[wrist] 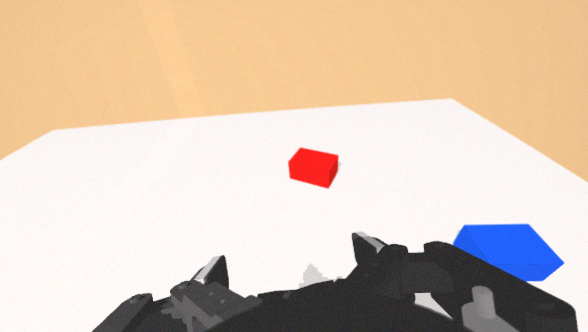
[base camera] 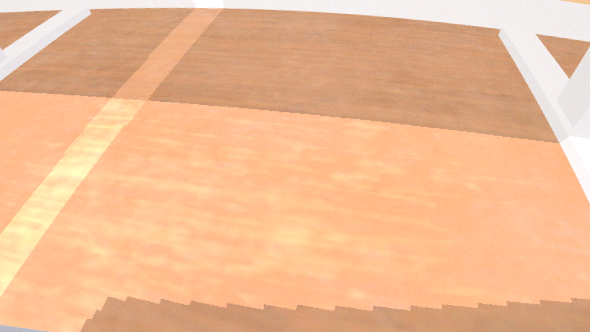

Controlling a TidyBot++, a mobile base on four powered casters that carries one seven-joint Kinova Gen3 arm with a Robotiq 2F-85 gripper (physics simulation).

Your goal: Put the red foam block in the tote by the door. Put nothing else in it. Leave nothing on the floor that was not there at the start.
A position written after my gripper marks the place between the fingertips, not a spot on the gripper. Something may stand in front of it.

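Observation:
The wrist view shows my gripper (wrist: 291, 258), a blue block (wrist: 517, 249) and a red foam block (wrist: 318, 168). The red foam block is out of frame in the base camera view; the blue block is out of frame in the base camera view.

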